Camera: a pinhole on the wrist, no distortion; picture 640 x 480 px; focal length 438.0 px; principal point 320.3 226.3 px. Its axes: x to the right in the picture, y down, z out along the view. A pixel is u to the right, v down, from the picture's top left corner.
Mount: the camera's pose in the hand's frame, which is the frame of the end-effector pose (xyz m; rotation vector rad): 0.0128 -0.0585 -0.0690 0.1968 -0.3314 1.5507
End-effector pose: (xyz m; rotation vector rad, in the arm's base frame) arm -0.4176 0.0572 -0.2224 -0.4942 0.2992 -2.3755
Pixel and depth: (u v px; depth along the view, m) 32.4 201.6 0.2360
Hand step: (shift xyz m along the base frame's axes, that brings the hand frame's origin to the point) -0.1258 0.1960 0.1910
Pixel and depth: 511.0 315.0 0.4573
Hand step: 0.2505 0.0614 0.3520
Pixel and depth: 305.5 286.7 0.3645
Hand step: 0.0503 0.1643 0.2854
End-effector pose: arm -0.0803 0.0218 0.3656 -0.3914 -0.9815 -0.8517
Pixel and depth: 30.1 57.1 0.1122
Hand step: -0.1251 -0.1152 0.0357
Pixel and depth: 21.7 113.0 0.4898
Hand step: -0.5544 -0.1943 0.1979
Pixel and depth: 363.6 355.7 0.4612
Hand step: -0.3814 0.2053 0.0418
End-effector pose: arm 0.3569 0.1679 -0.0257 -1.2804 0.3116 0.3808
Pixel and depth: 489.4 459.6 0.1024
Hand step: -0.0210 0.0164 0.0778
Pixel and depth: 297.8 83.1 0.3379
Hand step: 0.1717 0.2082 0.1875
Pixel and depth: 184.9 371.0 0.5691
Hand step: -0.0111 0.2585 0.5504
